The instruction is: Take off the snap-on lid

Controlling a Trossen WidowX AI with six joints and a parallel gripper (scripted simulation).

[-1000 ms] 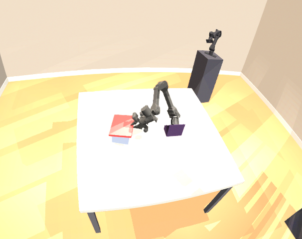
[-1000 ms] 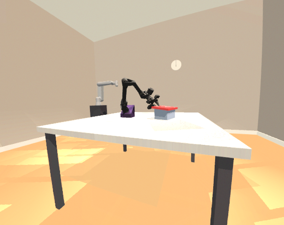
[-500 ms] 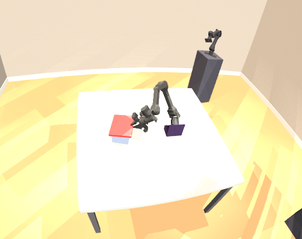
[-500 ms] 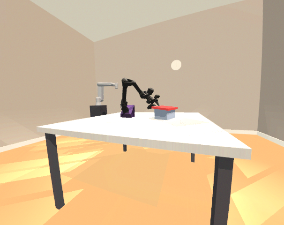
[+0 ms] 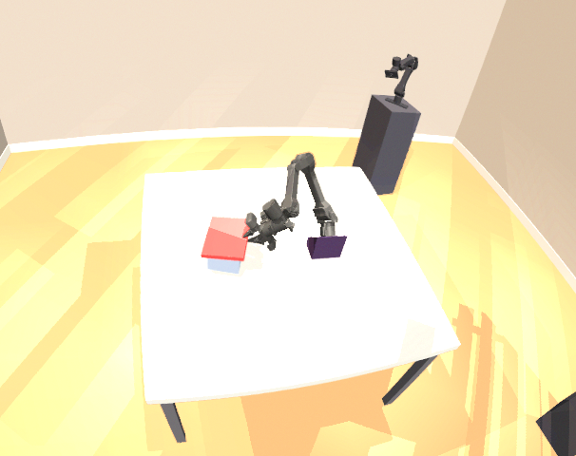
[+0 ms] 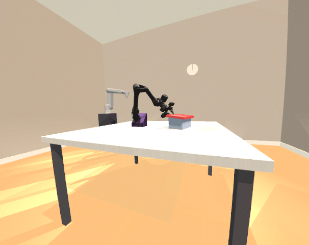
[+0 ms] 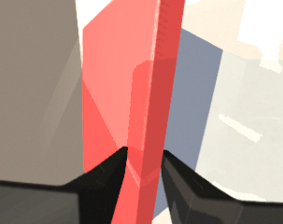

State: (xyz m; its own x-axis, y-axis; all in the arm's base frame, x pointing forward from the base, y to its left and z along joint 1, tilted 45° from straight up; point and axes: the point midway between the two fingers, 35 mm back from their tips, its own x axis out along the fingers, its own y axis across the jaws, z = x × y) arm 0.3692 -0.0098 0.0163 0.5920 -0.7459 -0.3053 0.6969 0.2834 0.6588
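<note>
Right now my gripper tip is 7 cm short of the red lid and 3 cm to the left of it. Round my gripper tip: pale blue storage box 7 cm ahead, 6 cm below, 3 cm to the right.
</note>
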